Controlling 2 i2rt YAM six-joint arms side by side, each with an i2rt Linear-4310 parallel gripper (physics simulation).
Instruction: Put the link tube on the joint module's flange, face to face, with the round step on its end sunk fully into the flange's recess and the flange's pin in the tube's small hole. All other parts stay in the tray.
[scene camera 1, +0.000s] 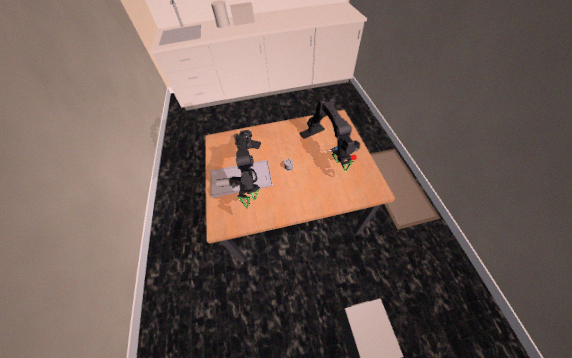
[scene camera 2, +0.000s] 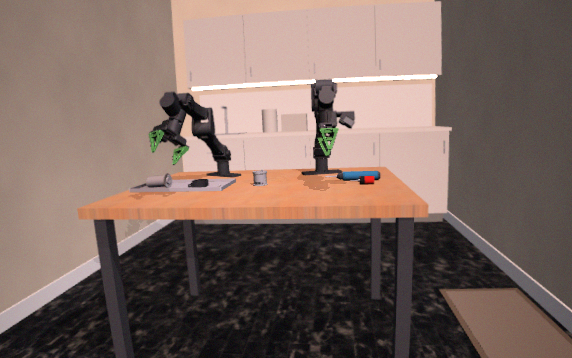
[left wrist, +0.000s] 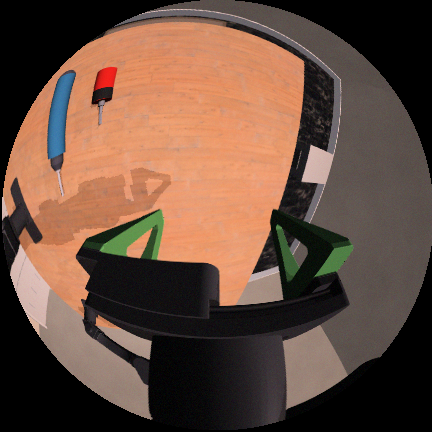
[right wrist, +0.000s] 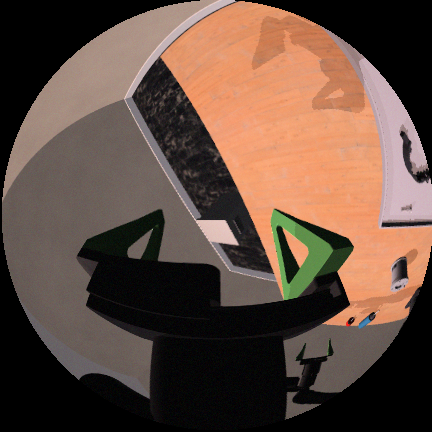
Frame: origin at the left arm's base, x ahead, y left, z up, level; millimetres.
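Seen in the pictures: left gripper, fingertip midpoint: (scene camera 1: 341, 167) (scene camera 2: 328, 152) (left wrist: 216, 214) (right wrist: 317, 340); right gripper, fingertip midpoint: (scene camera 1: 250, 203) (scene camera 2: 163, 158) (right wrist: 217, 214); left arm's base, link origin: (scene camera 1: 312, 131) (scene camera 2: 321, 173) (left wrist: 23, 211); right arm's base, link origin: (scene camera 2: 223, 175) (left wrist: 89, 308).
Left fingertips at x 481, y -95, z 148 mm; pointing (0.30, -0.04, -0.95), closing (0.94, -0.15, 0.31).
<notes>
Offsets run from my left fingertips to a thing's top centre. "pt": to the spot under its first point.
The grey link tube {350 mm back, 684 mm right, 81 mm down} (scene camera 1: 222, 183) (scene camera 2: 158, 181) lies on its side in the tray {346 mm back, 574 mm right, 132 mm down} (scene camera 1: 266, 165) (scene camera 2: 227, 185) (right wrist: 384, 165), at the tray's left end in both scene views. The joint module {264 mm back, 237 mm right, 85 mm down} (scene camera 1: 288, 164) (scene camera 2: 260, 178) (right wrist: 399, 274), a short grey cylinder, stands upright on the table beside the tray. My right gripper (scene camera 1: 250, 197) (scene camera 2: 168, 148) (right wrist: 217, 214) is open and empty, high in the air near the tray's front edge. My left gripper (scene camera 1: 344, 162) (scene camera 2: 328, 141) (left wrist: 216, 214) is open and empty above the right part of the table. Flange recess, pin and tube hole are too small to make out.
A black part {pt 266 mm back, 503 mm right, 125 mm down} (scene camera 2: 198, 183) (right wrist: 411, 157) lies in the tray. A blue-handled screwdriver {pt 179 mm back, 195 mm left, 123 mm down} (scene camera 2: 361, 175) (left wrist: 61, 116) (right wrist: 367, 320) and a short red one {106 mm back, 169 mm left, 114 mm down} (scene camera 1: 353, 157) (scene camera 2: 367, 180) (left wrist: 105, 85) (right wrist: 350, 321) lie on the table at the right in scene camera 2.
</notes>
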